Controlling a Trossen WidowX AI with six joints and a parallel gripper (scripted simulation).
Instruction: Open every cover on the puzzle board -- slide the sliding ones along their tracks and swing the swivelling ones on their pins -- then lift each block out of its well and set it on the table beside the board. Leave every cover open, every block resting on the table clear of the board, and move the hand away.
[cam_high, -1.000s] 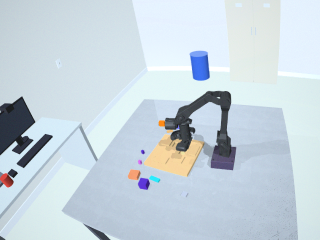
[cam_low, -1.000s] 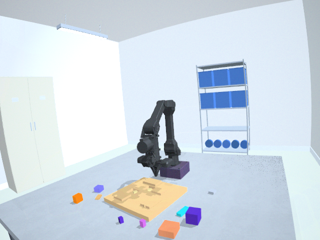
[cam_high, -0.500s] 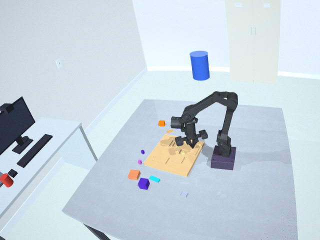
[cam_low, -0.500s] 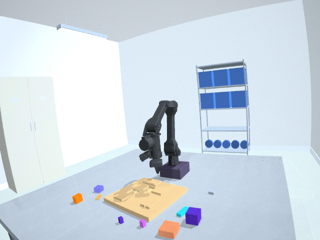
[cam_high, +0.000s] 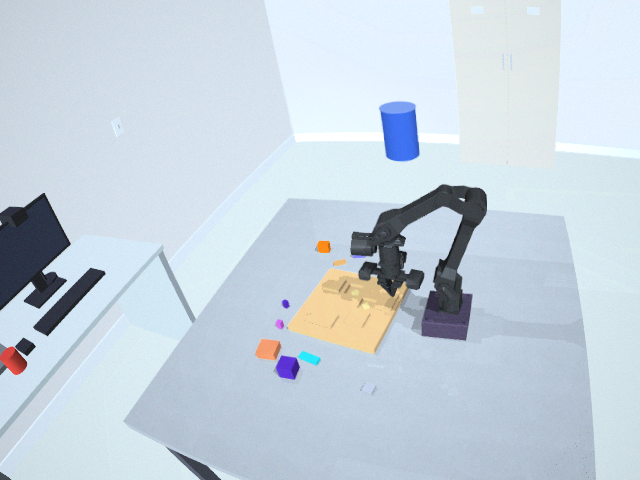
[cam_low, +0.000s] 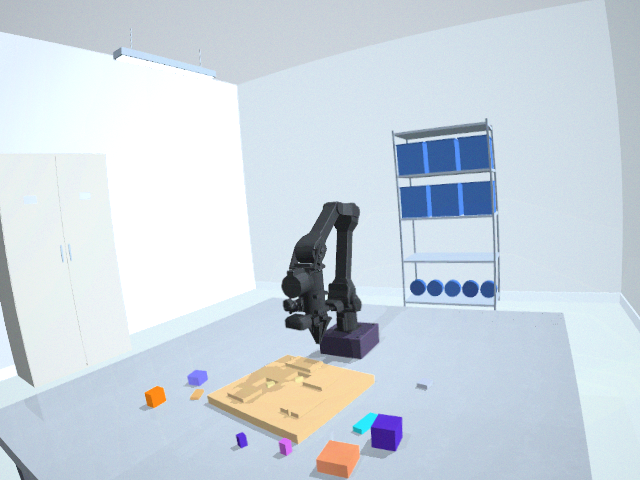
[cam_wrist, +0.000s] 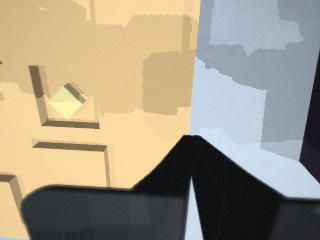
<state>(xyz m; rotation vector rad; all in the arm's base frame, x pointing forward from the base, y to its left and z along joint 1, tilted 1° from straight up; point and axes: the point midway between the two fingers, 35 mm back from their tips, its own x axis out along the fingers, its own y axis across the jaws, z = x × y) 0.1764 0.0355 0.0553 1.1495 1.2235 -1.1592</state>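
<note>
Now: the puzzle board 13 cm ahead of my gripper tip, 6 cm below it and 2 cm to the left of it. Round my gripper tip: lilac block 25 cm ahead, 24 cm to the right, 7 cm below; then pale grey tile 29 cm to the left, 8 cm below, 6 cm behind; then cyan bar 26 cm to the left, 15 cm ahead, 8 cm below.
</note>
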